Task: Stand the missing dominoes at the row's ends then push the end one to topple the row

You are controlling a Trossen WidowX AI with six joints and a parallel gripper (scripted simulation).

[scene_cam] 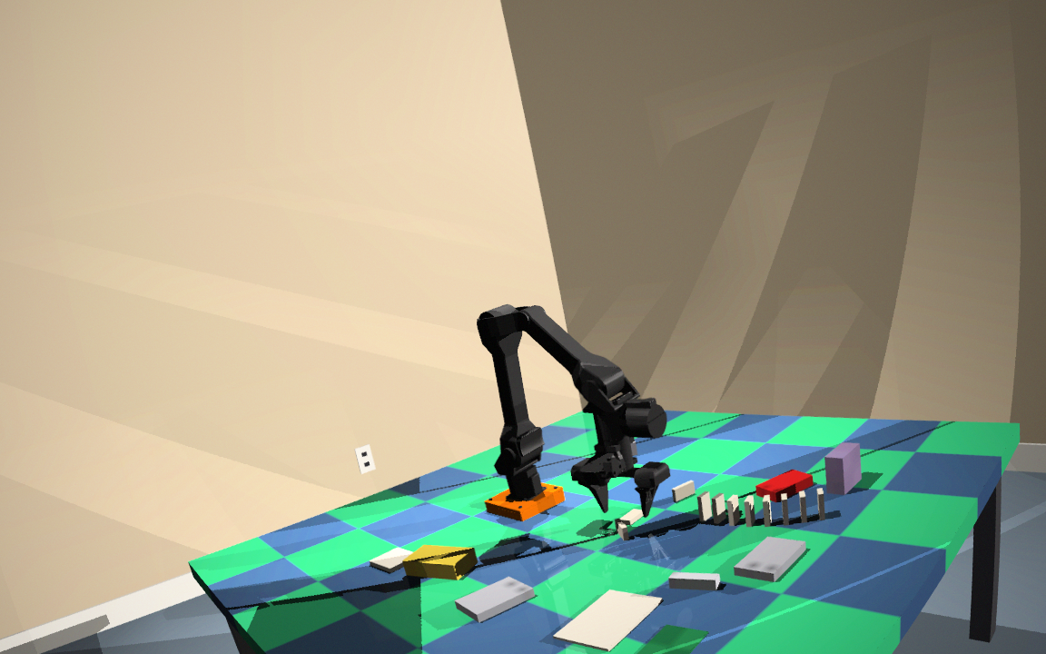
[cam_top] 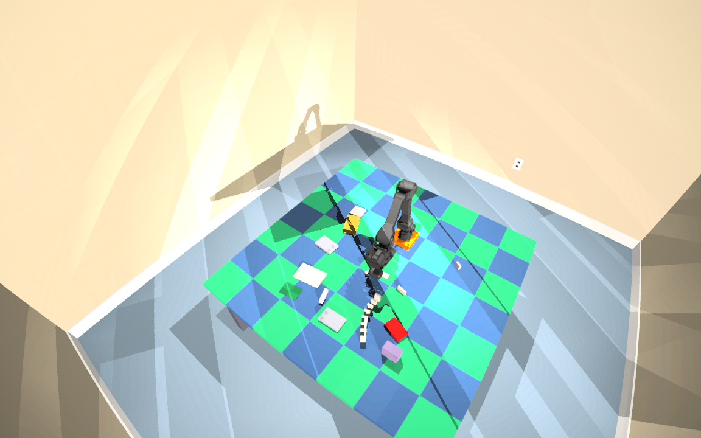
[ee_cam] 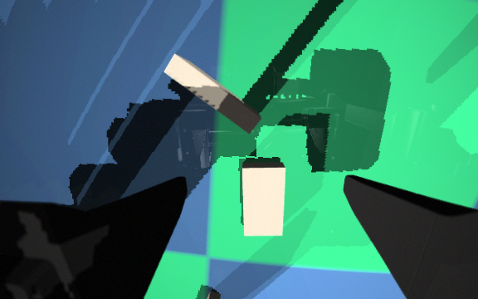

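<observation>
The cream sheet is 30 cm to the right of my gripper tip, 16 cm ahead of it and 2 cm below it. Round my gripper tip: red block: 25 cm ahead, 18 cm to the left, 1 cm below; then grey bar: 24 cm ahead, 18 cm to the right, 1 cm below; then yellow block: 27 cm to the right, 22 cm behind.
</observation>
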